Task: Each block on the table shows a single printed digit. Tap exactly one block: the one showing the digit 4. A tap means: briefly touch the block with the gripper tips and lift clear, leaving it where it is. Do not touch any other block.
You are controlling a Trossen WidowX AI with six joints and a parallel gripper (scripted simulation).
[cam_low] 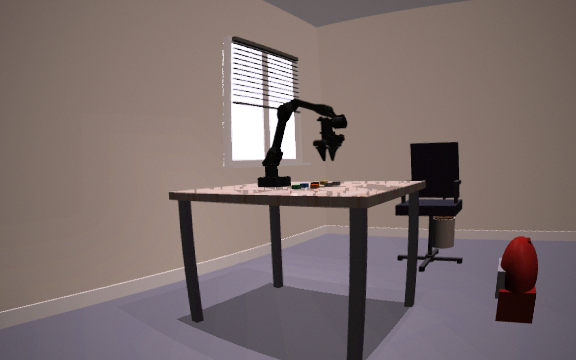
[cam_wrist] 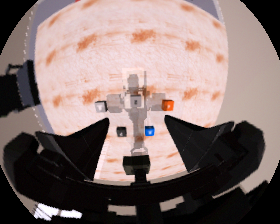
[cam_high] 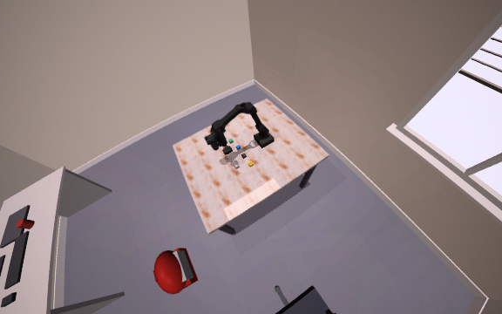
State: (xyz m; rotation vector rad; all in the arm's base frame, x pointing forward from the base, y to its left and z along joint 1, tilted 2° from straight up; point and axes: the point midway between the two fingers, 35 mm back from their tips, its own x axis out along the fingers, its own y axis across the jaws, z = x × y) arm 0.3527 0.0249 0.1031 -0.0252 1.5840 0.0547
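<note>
Right now my gripper tip is 120 mm above the orange block, 110 mm to the left of it and 20 mm past it. From my gripper tip the other things lie so: grey block 120 mm below, 100 mm to the left, 20 mm behind; then black block 120 mm below, 120 mm behind, 50 mm to the left; then white block 120 mm below.
</note>
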